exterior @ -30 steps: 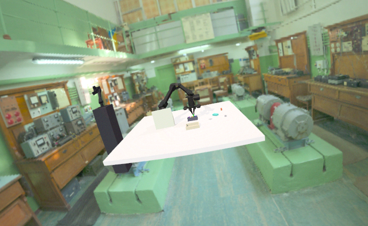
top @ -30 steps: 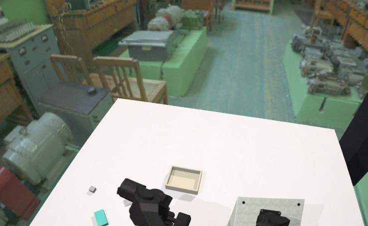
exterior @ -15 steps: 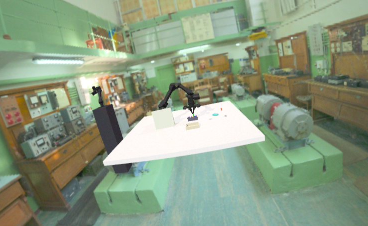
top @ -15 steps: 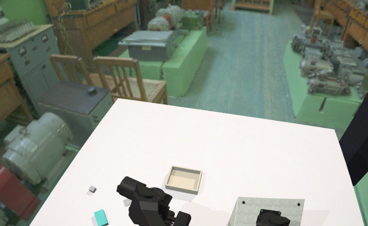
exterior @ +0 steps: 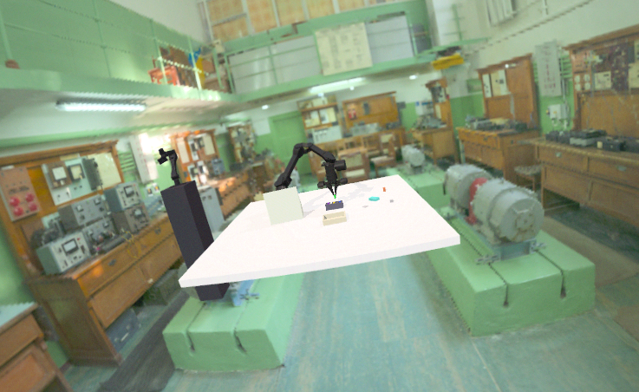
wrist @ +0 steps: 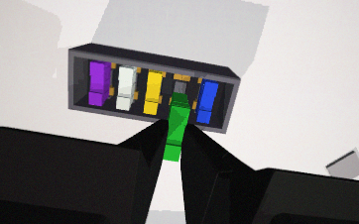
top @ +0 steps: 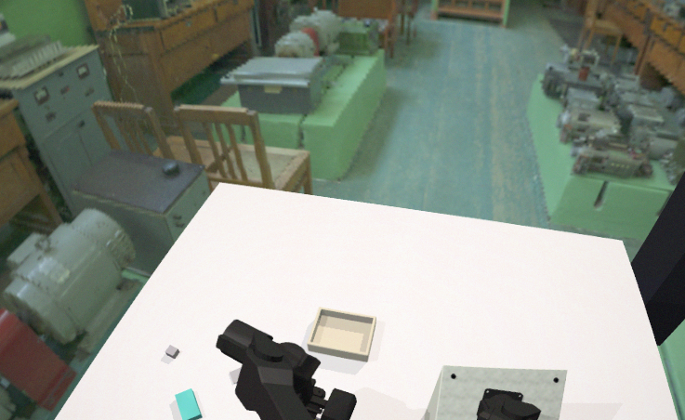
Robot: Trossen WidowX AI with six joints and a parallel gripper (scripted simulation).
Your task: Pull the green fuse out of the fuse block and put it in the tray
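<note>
Right now my gripper tip is 23 cm to the left of the tray, 8 cm above it and 2 cm past it. Also, from my gripper tip: yellow fuse: 6 cm below, 2 cm behind; then green fuse: 1 cm below; then blue fuse: 6 cm below, 2 cm ahead.
</note>
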